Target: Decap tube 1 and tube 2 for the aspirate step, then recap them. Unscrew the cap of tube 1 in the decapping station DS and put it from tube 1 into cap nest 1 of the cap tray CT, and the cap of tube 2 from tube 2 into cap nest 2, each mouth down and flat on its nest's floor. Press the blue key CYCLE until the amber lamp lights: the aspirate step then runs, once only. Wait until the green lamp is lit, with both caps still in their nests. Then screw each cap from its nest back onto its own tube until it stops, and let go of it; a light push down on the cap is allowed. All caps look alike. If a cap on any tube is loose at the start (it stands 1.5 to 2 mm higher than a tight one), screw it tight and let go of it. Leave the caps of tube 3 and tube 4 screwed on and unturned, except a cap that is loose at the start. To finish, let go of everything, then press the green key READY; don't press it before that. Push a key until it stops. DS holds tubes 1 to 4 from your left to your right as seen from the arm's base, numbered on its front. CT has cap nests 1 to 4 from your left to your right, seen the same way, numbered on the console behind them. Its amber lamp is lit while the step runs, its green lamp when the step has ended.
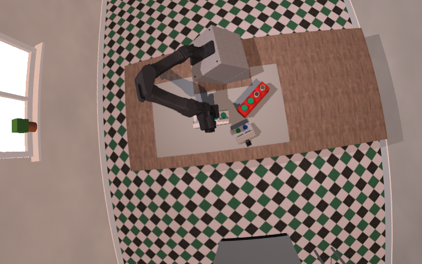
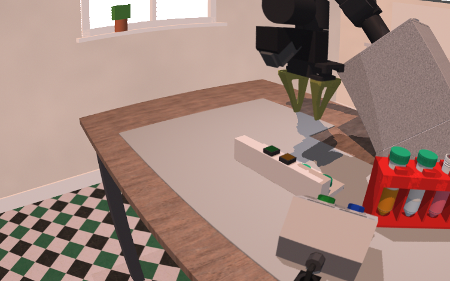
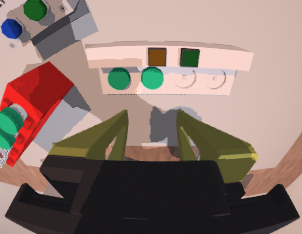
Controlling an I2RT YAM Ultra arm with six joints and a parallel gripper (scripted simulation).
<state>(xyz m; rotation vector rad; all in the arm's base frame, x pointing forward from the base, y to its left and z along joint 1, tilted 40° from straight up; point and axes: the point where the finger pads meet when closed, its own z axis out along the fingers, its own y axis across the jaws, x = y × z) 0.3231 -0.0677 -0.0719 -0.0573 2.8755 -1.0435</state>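
The blue key is 17 cm to the left of my hand, 9 cm ahead of it and 6 cm below it. The rest, counted from my hand: key box (15 cm to the left, 11 cm ahead, 8 cm below); then green key (13 cm to the left, 10 cm ahead, 6 cm below).
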